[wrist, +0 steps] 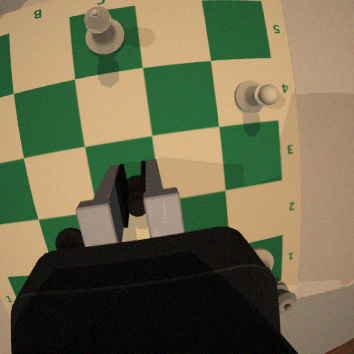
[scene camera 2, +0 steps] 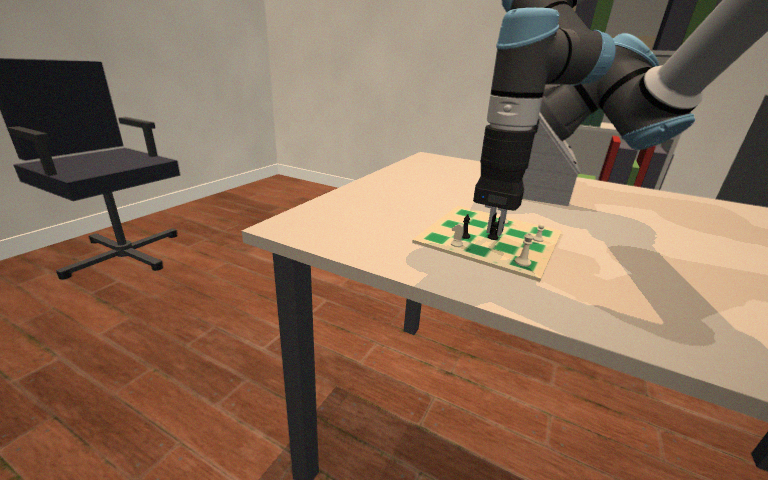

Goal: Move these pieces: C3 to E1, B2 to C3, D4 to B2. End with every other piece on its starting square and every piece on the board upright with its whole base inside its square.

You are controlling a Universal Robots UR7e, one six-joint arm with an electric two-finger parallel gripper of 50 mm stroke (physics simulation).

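Places are measured from the arm's base along level axes (x ahead, y left, z up), in millimetres.
Pixels of known places: gripper, fingertip midpoint: (wrist: 135,181) (scene camera 2: 494,232); arm's base, origin of the base link: (scene camera 2: 545,117).
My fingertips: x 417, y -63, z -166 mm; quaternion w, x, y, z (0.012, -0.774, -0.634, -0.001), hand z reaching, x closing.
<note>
Ahead of a thing's pixels: the offset from my fingertips to its top centre. "pt": to the spot under its first point.
My gripper (scene camera 2: 497,229) (wrist: 135,181) is shut on a small black piece @[dx +7, dy -2, dz +24 mm] (scene camera 2: 493,233) (wrist: 136,202) standing upright on C3 of the green-and-cream board @[pt dx +110, dy +76, dz -8 mm] (scene camera 2: 538,273) (wrist: 289,192). The fingers reach down close to the board. A taller black piece @[dx +25, dy -52, dz +35 mm] (scene camera 2: 466,227) (wrist: 68,241) stands on B2, partly hidden in the wrist view. A tall white piece @[dx +84, dy +52, dz +45 mm] (scene camera 2: 525,253) (wrist: 286,301) stands on E1, partly behind the gripper body in the wrist view. No piece shows on D4.
A white pawn-like piece @[dx -23, dy +77, dz +23 mm] (scene camera 2: 539,233) (wrist: 246,96) stands on E4. A white piece @[dx -81, dy +10, dz +35 mm] (wrist: 104,36) stands on C5. A white knight @[dx +65, dy -59, dz +31 mm] (scene camera 2: 457,235) stands on B1, near the B2 piece. A grey slanted block (scene camera 2: 550,169) stands on the table behind the board.
</note>
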